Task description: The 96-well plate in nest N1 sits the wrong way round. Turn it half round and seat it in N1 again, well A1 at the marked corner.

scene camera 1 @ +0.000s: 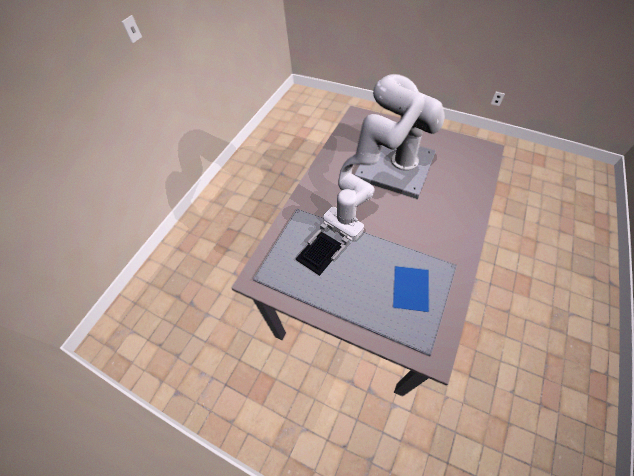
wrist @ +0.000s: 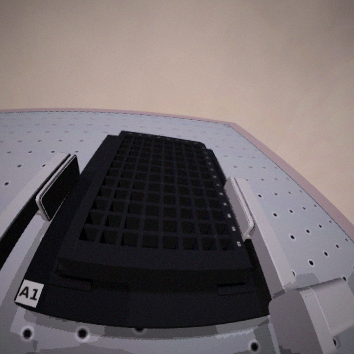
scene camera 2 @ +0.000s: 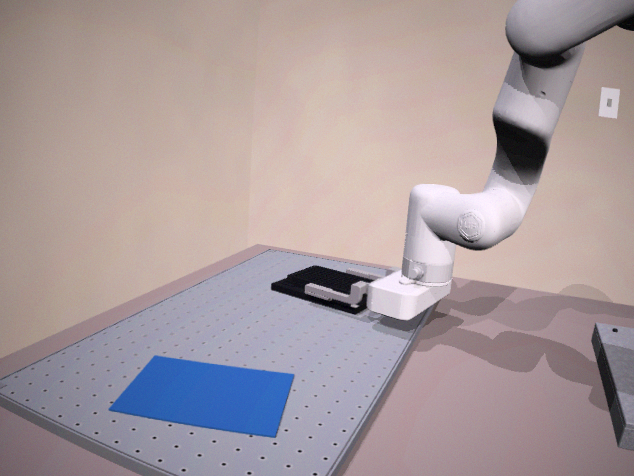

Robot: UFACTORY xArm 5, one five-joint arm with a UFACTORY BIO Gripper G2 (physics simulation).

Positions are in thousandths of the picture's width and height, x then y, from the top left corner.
Labels:
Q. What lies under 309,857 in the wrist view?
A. A black nest N1.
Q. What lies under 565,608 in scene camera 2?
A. The gripper.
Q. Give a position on a blue rectangle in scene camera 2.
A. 394,843

